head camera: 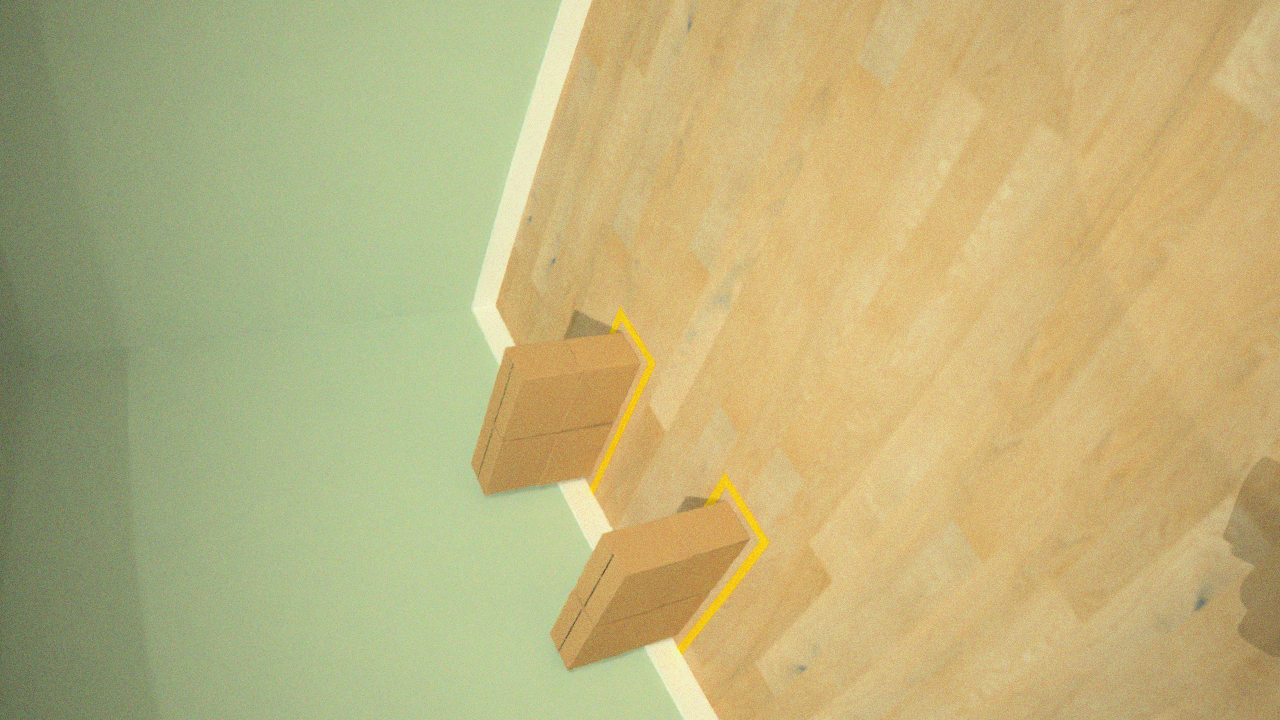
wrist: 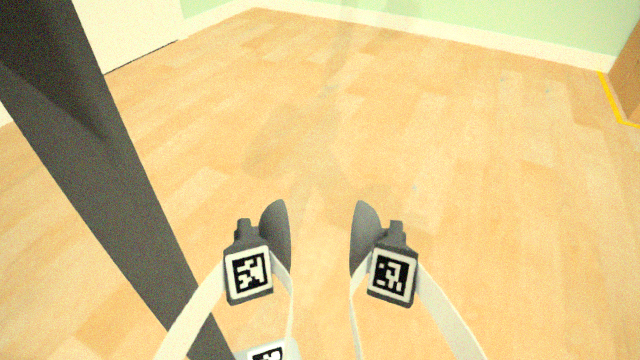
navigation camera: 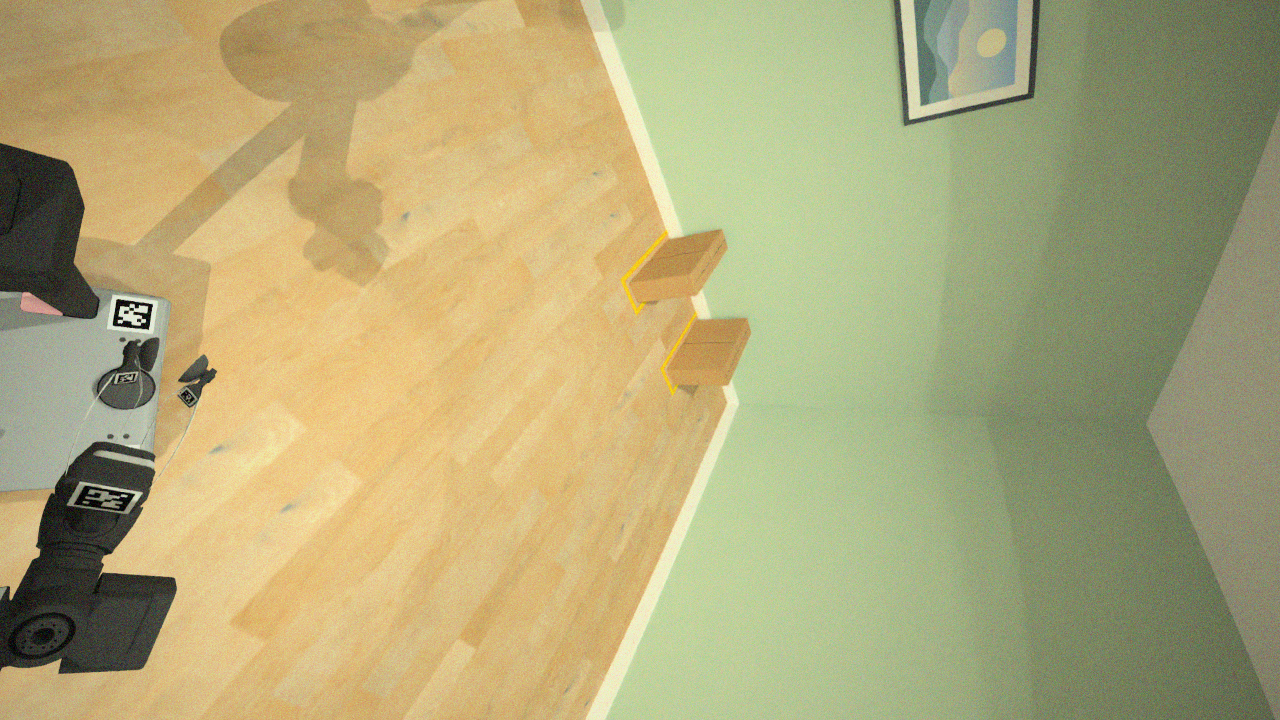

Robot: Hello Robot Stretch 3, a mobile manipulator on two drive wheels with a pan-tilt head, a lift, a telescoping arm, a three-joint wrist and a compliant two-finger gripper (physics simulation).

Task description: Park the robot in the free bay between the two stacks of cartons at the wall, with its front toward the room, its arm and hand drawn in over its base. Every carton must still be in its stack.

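Seen in the pictures: gripper, fingertip midpoint: [navigation camera: 179, 348]; robot's base, link origin: [navigation camera: 126, 384].
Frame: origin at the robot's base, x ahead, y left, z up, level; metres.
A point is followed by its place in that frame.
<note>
Two brown carton stacks stand upright against the green wall, each inside yellow floor tape. The stack nearer the room corner [head camera: 559, 402] @[x 2.182, y 0.285, z 0.219 m] [navigation camera: 707, 349] @[x 2.232, y 0.335, z 0.199 m] and the other stack [head camera: 666, 591] @[x 1.778, y 0.733, z 0.187 m] [navigation camera: 675, 268] @[x 1.730, y 0.684, z 0.244 m] both look neatly piled. The free bay [head camera: 644, 483] [navigation camera: 669, 319] is a narrow strip of wood floor between them. My gripper [navigation camera: 170, 360] @[x 0.051, y 0.068, z 0.554 m] [wrist: 319, 225] @[x 0.051, y 0.068, z 0.554 m] is open with nothing between its fingers. In the navigation view it hangs at the edge of my grey base [navigation camera: 44, 394] @[x -0.093, y -0.015, z 0.160 m], one finger over it and one past it. The stacks are well away from the base.
The white baseboard [head camera: 523, 152] @[x 2.592, y -0.473, z 0.066 m] [navigation camera: 640, 617] @[x 1.897, y -1.181, z 0.042 m] runs to the room corner beside the stacks. A framed picture [navigation camera: 971, 53] @[x 1.680, y 1.362, z 1.514 m] hangs on the wall. In the wrist view, my dark mast [wrist: 115, 190] crosses the left, a white door [wrist: 135, 30] is behind it, and part of a carton [wrist: 631, 75] shows at right.
</note>
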